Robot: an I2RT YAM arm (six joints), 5 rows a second.
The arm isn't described. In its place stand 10 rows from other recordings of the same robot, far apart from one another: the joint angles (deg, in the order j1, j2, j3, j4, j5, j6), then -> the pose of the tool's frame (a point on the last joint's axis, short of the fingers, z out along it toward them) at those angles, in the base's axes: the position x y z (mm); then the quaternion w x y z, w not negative.
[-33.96 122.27 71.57 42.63 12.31 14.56] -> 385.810, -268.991, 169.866, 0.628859, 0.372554, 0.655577, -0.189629
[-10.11 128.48 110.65 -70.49 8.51 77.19] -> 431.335, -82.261, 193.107, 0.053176, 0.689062, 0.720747, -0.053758
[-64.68 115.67 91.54 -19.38 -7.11 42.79] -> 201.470, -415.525, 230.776, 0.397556, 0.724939, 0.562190, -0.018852
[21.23 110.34 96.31 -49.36 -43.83 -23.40] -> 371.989, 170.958, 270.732, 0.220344, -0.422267, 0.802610, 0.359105
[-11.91 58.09 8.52 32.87 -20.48 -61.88] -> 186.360, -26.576, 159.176, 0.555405, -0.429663, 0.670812, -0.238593
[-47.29 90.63 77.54 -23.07 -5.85 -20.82] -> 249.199, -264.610, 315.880, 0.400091, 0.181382, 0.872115, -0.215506
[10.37 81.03 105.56 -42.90 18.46 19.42] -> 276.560, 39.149, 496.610, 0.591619, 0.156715, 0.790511, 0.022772
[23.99 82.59 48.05 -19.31 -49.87 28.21] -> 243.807, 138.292, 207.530, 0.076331, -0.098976, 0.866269, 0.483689
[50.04 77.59 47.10 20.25 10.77 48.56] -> 205.523, 234.923, 279.354, 0.470867, 0.050301, 0.764716, 0.436994
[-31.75 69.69 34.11 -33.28 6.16 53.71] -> 169.751, -109.537, 165.304, 0.189879, 0.673307, 0.714364, -0.016964
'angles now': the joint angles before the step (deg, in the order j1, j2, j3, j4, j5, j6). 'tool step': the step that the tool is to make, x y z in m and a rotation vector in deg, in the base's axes. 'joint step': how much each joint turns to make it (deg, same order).
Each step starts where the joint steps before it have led.
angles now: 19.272 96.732 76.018 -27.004 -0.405 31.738
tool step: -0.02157 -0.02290 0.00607 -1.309 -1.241 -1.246
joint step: -2.345 -6.327 -5.581 0.021 0.454 -1.912
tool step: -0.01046 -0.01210 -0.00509 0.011 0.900 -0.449
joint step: -1.564 -2.552 -3.419 0.001 -0.947 -0.644
